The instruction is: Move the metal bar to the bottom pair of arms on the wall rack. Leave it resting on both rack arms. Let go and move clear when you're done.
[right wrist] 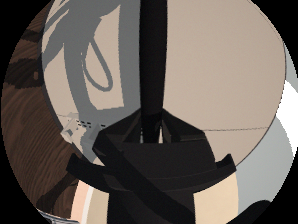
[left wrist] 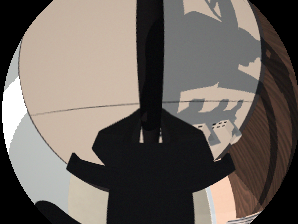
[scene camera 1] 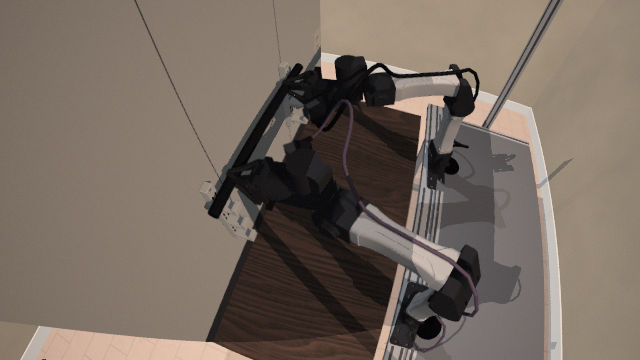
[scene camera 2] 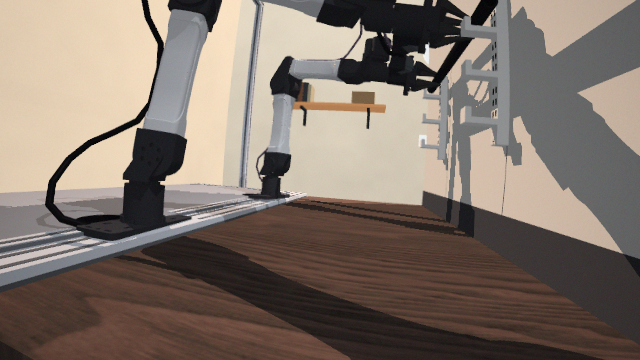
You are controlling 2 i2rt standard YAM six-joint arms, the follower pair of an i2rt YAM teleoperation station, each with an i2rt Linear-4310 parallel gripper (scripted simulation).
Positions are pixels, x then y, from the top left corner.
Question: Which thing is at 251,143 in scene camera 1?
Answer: A black metal bar.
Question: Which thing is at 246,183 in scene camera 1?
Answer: My left gripper.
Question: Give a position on a rack upright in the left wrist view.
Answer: At 223,121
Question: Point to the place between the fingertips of my right gripper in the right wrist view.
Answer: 151,112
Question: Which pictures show my right gripper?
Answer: The right wrist view, scene camera 1 and scene camera 2 only.
